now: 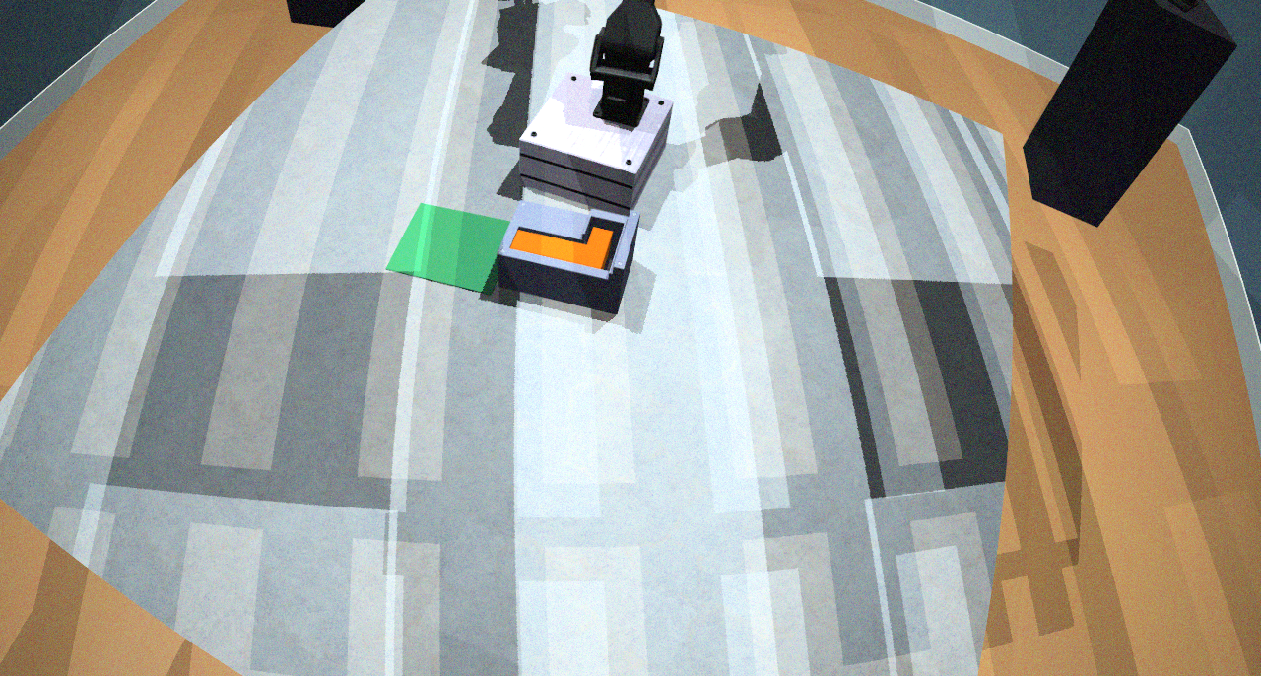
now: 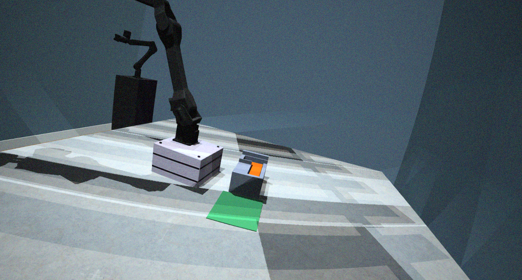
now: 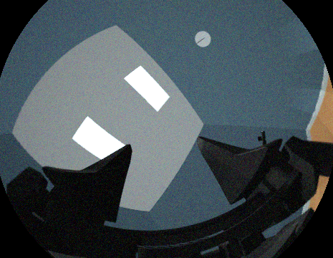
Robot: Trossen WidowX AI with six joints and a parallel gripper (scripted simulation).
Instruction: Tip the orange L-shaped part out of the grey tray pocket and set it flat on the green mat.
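Right now my gripper tip is 730 mm above the orange L-shaped part, 690 mm short of it and 70 mm to the right of it. The rest, counted from my gripper tip: green mat 790 mm below, 700 mm ahead, 90 mm to the right.
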